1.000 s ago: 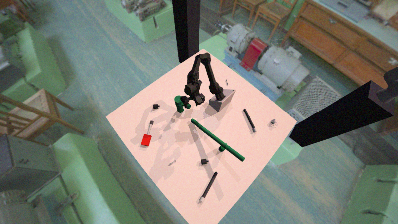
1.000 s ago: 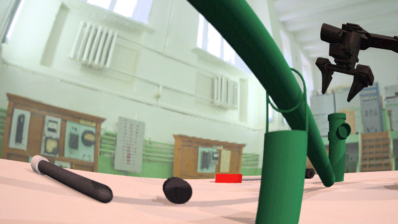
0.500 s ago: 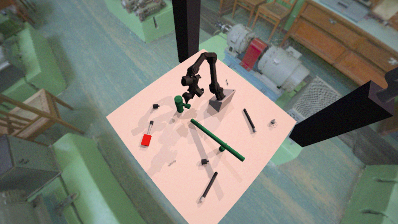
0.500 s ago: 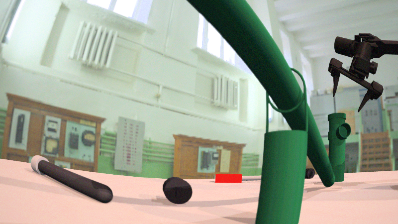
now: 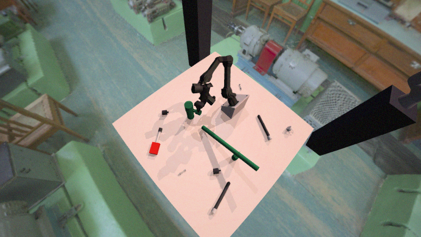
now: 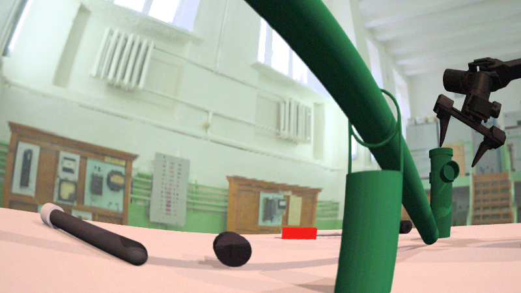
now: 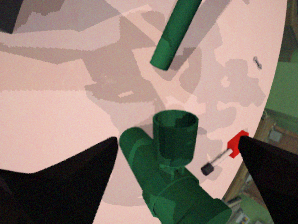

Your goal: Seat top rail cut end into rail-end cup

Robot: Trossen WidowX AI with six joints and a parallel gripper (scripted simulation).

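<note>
The rail-end cup is 2 cm ahead of my gripper tip, 2 cm to the right of it and 3 cm below it. Also, from my gripper tip: short green post: 8 cm ahead, 42 cm to the left, 7 cm below; then grey fitting: 43 cm behind, 67 cm to the left, 16 cm below; then red-handled tool: 38 cm ahead, 14 cm to the right, 16 cm below.
</note>
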